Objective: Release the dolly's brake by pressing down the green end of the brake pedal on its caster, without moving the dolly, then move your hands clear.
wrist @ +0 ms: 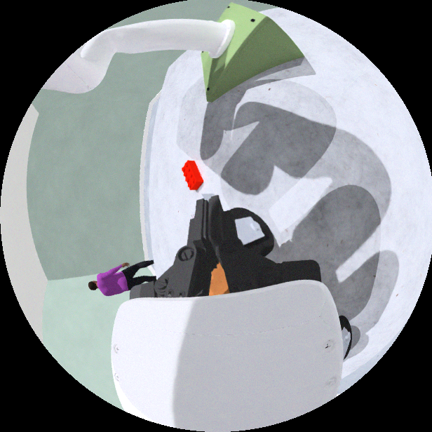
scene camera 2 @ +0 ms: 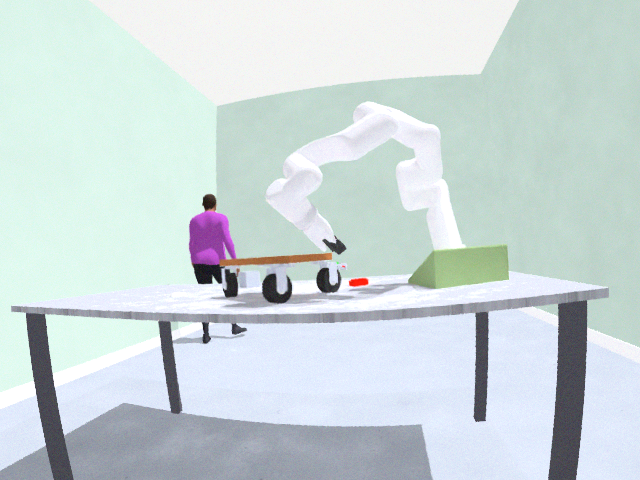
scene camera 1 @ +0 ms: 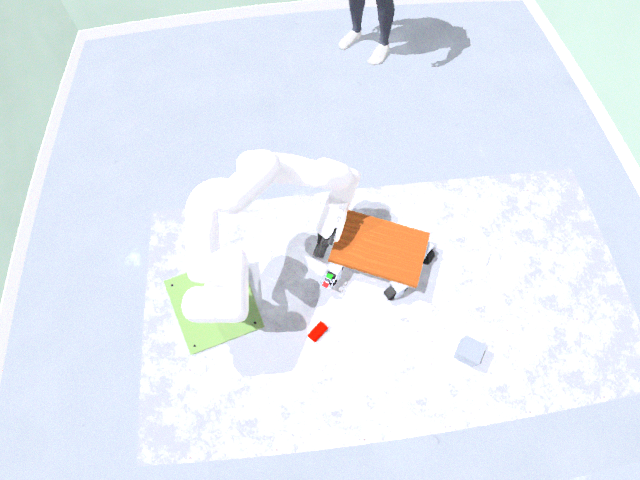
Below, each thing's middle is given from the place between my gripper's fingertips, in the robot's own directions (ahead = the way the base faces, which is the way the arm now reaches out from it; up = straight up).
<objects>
Right now the dolly [scene camera 1: 371,245] is 210 mm ahead of my hand, 80 mm below it and 10 mm to the right of it.
</objects>
